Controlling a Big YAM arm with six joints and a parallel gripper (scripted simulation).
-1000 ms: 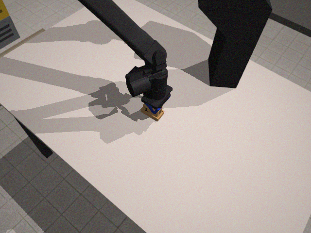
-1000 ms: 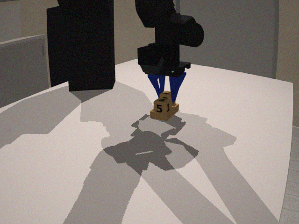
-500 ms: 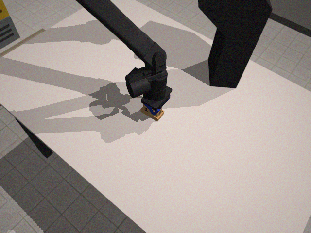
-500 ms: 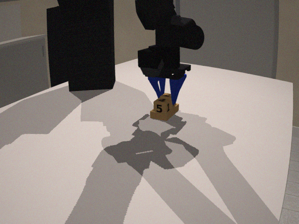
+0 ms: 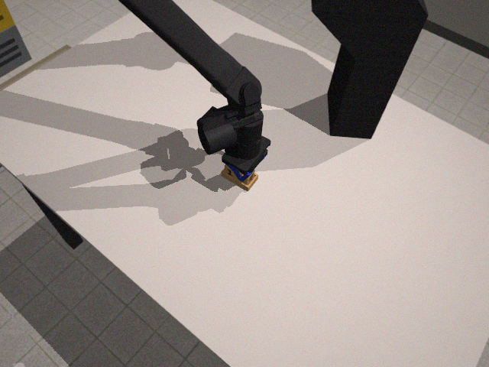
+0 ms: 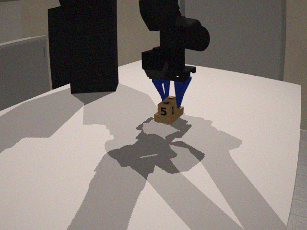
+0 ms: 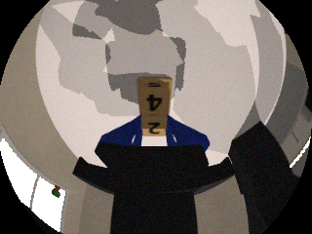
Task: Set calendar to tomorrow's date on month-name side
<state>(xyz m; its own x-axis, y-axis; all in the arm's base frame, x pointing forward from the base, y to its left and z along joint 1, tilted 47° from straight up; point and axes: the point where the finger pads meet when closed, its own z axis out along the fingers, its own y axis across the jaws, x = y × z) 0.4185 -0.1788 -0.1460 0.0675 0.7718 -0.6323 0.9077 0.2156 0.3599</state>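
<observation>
Now: the wooden digit cube right at my hand. From my hand the other things lie so: wooden tray: 10 mm to the right, 20 mm below.
</observation>
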